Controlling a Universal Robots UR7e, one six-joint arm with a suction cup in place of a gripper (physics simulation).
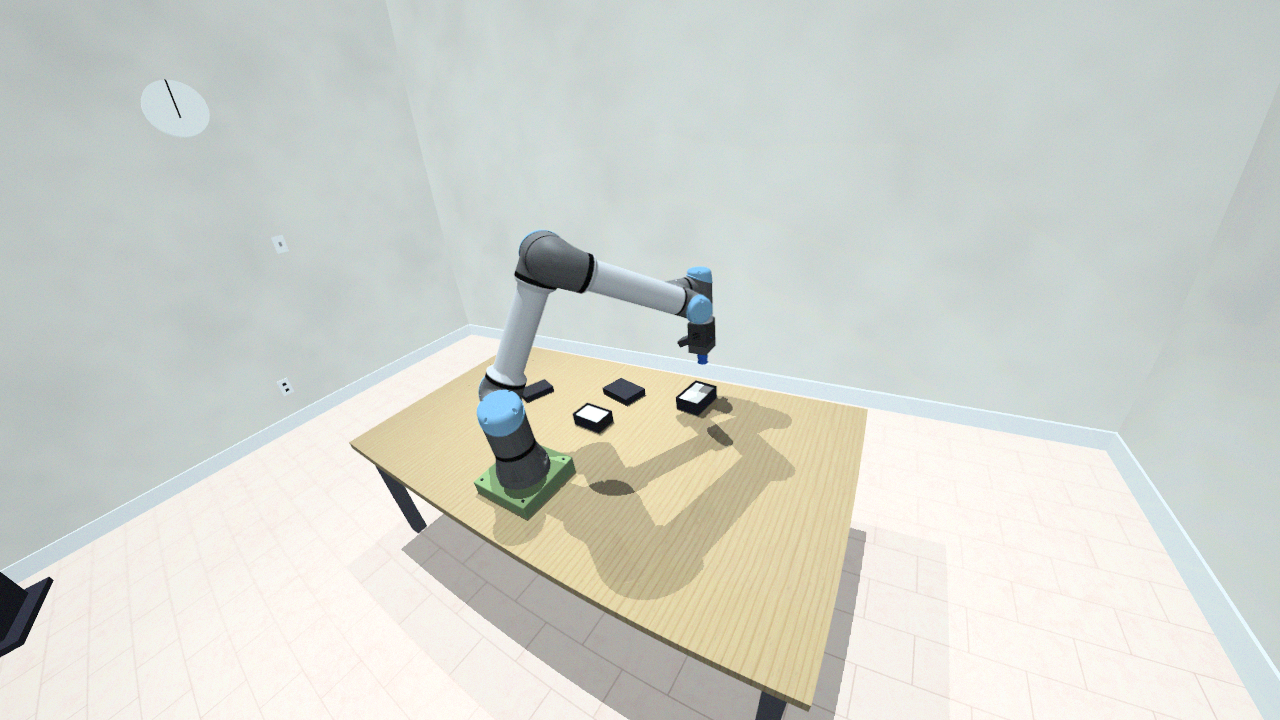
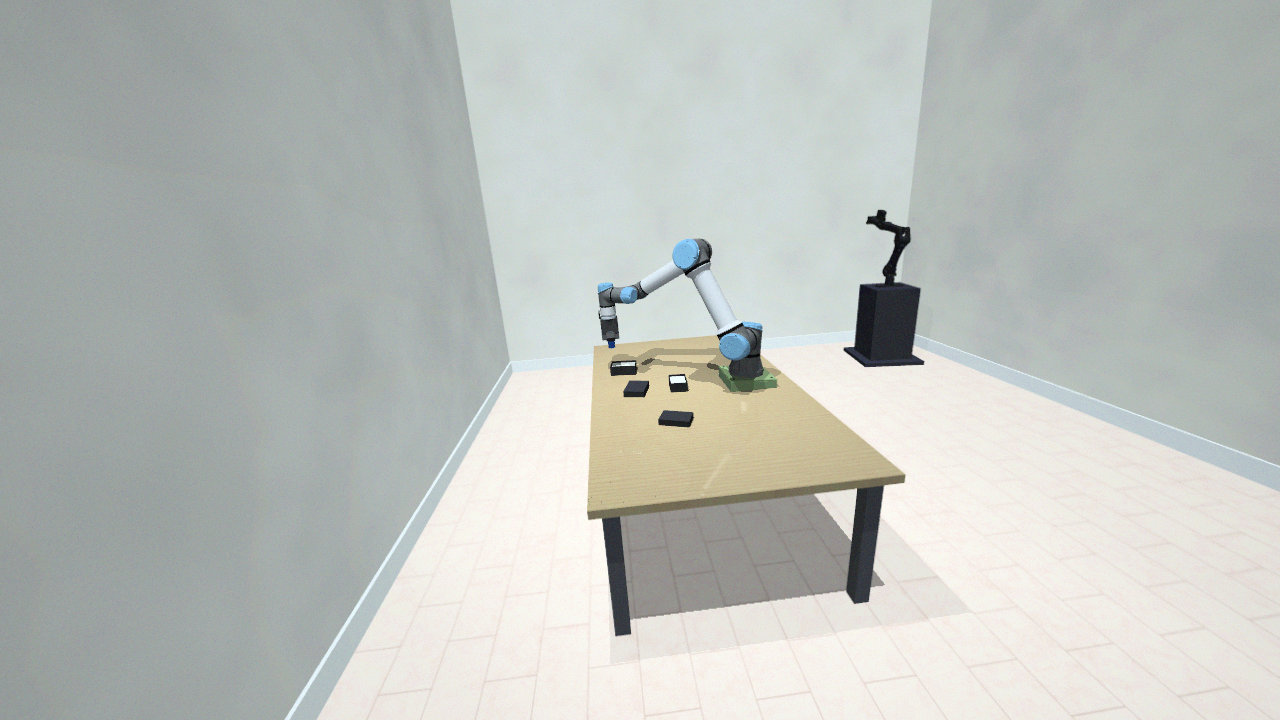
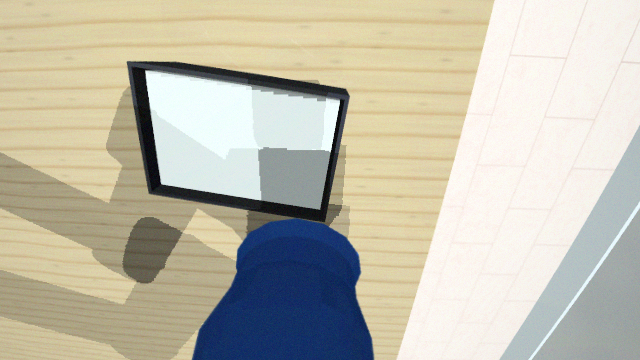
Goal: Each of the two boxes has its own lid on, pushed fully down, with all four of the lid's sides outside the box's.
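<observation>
My suction cup (image 3: 295, 284) is visible to me. I can see a larger box (image 1: 697, 396), and image 3 shows the larger box (image 3: 236, 139) as well. There is also a smaller box (image 1: 595, 418), but in image 3 the smaller box is out of frame. A larger dark lid (image 1: 621, 390) is here too, and in image 3 the larger dark lid is out of frame.
</observation>
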